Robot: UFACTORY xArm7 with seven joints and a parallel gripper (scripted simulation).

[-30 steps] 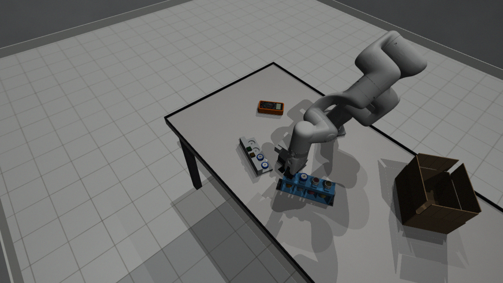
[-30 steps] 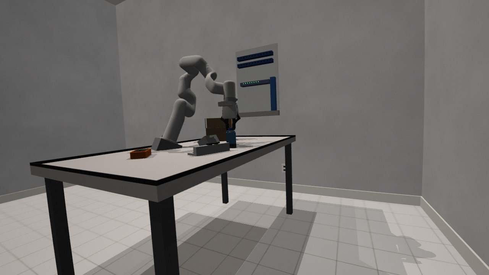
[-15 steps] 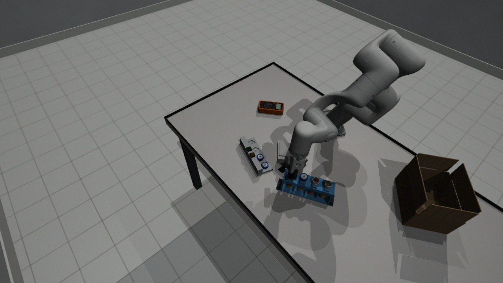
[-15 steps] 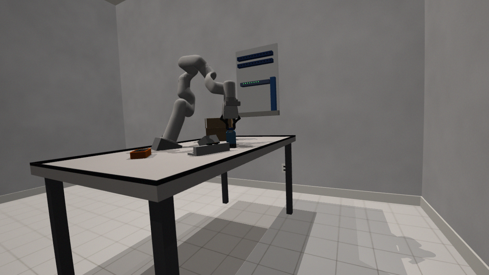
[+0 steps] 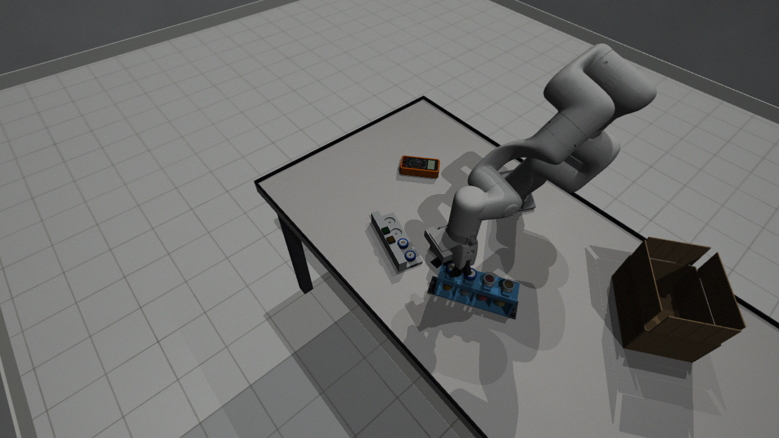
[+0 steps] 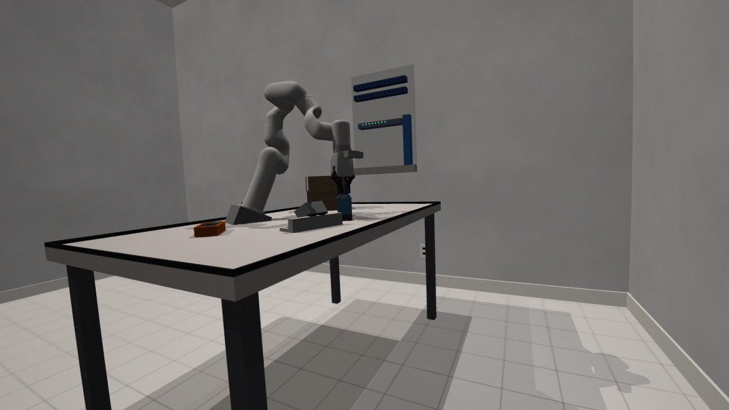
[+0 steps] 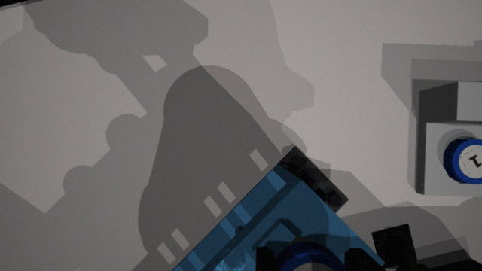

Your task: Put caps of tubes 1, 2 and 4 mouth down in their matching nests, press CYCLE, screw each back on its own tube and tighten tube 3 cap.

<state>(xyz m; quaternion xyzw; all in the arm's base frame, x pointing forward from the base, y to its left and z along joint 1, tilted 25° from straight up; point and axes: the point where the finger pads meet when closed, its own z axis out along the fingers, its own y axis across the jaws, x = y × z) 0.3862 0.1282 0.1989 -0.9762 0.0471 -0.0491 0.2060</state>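
The cap 4 lies 1 cm below my hand. From my hand the other things lie so: cap 3: 3 cm behind, 4 cm to the left, 2 cm below; blue key: 12 cm behind, 9 cm to the right, 6 cm below; key housing: 10 cm behind, 11 cm to the right, 8 cm below.
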